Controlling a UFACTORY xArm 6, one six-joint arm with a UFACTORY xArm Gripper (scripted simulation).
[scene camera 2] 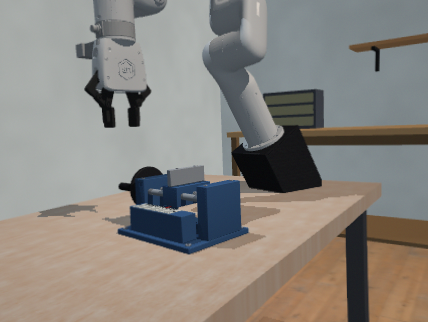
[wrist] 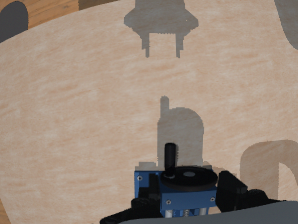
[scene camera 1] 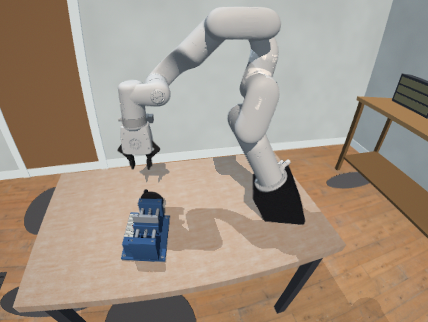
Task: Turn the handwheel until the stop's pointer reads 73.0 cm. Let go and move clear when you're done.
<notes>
In view: the gripper (scene camera 2: pixel 122 127) and a blue slide fixture (scene camera 2: pixel 218 204).
The gripper shows as well in the wrist view (wrist: pixel 187 189) and in scene camera 1 (scene camera 1: pixel 141 167). The blue slide fixture is seen too in the wrist view (wrist: pixel 190 181) and in scene camera 1 (scene camera 1: pixel 143 248).
</notes>
